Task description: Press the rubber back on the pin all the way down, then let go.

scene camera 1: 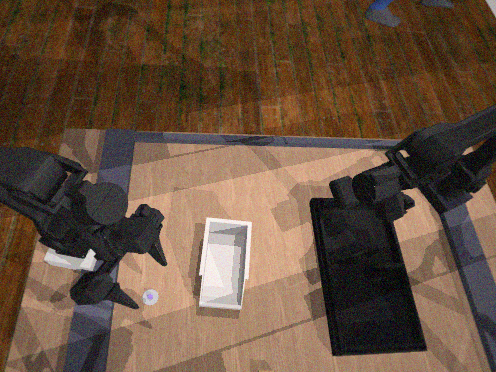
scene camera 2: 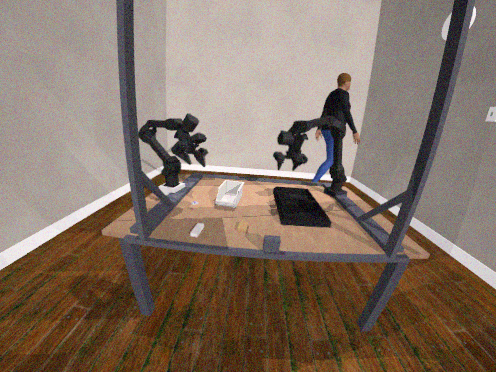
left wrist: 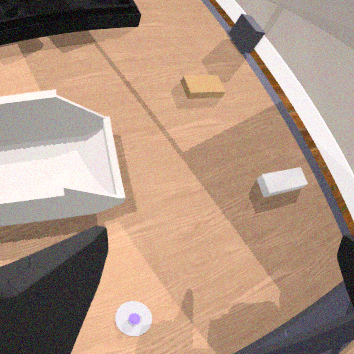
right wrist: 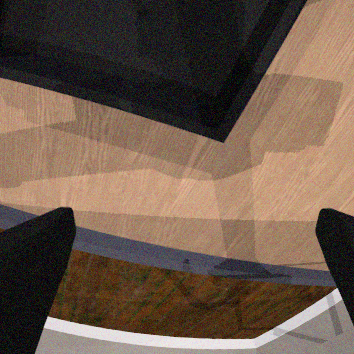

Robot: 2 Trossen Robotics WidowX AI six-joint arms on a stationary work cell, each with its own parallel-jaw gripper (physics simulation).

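Places are measured from the left arm's base along level axes (x right, y down, z ahead), in centimetres.
Pixels of known places: left gripper, between the fingertips: (scene camera 1: 152, 285) (scene camera 2: 198, 165) (left wrist: 229, 245); right gripper, between the fingertips: (scene camera 2: 285, 170) (right wrist: 200, 222); left arm's base, origin of its link: (scene camera 1: 76, 242) (scene camera 2: 172, 184); right arm's base, origin of its link: (scene camera 1: 448, 188) (scene camera 2: 335, 189).
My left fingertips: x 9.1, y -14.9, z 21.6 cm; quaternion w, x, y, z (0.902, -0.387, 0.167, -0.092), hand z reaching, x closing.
Ahead of a thing's pixels: the offset from my left fingertips to its middle. "*": to the spot under its first point.
The pin shows as a small pale disc {dx -1.3, dy +18.6, dz -3.0 cm} (scene camera 1: 144, 300) (scene camera 2: 195, 203) (left wrist: 123, 322) flat on the table at the left. A small purple piece {* dx -1.3, dy +17.9, dz -2.9 cm} (scene camera 1: 150, 296) (left wrist: 134, 318), which looks like the rubber back, sits at its centre; how far down it sits cannot be told. My left gripper (scene camera 1: 151, 285) (scene camera 2: 196, 164) (left wrist: 229, 245) is open and empty, high above the table. In the left wrist view the pin lies below and left of the midpoint between the fingers. My right gripper (scene camera 2: 287, 168) (right wrist: 200, 222) is open and empty, above the table near the black tray.
A white open bin {dx -10.9, dy +15.4, dz +11.6 cm} (scene camera 1: 204, 270) (scene camera 2: 219, 199) (left wrist: 116, 165) stands right of the pin. A large black tray {dx -17.0, dy +17.2, dz +45.0 cm} (scene camera 1: 327, 300) (scene camera 2: 305, 223) (right wrist: 220, 127) lies at the right. A white block {dx +19.5, dy +18.4, dz +9.9 cm} (scene camera 2: 197, 230) (left wrist: 284, 182) and a tan block {dx +11.5, dy +18.4, dz +24.9 cm} (scene camera 2: 242, 227) (left wrist: 202, 86) lie near the front edge.
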